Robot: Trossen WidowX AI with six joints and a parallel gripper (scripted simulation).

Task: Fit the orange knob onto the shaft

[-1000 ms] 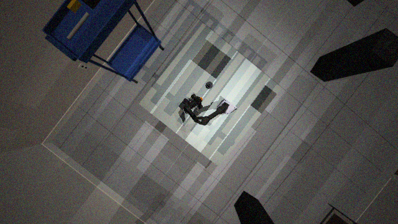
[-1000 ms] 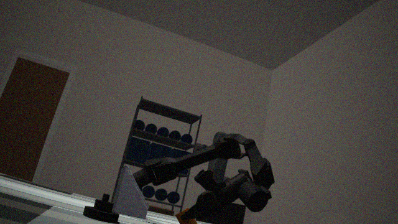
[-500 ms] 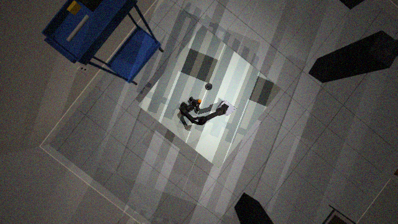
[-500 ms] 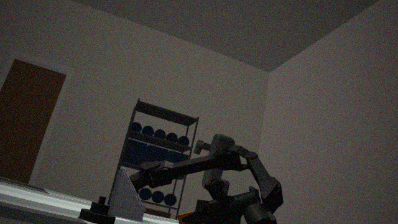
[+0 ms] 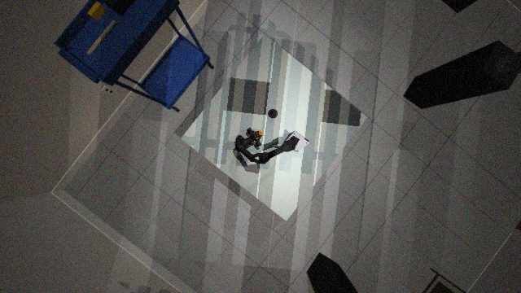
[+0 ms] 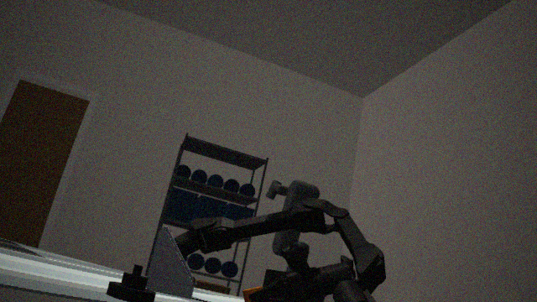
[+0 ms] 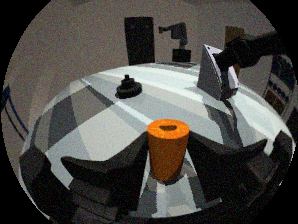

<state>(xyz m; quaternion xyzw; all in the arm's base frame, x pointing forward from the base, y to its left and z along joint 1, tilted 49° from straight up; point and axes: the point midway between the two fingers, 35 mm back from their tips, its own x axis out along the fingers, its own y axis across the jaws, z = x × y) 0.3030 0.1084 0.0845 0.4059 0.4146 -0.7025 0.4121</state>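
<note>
Right now my gripper tip is 1 cm to the right of the orange knob, 1 cm short of it and 1 cm above it. From my gripper tip the other things lie so: dark round pedestal 22 cm to the right, 2 cm below.
</note>
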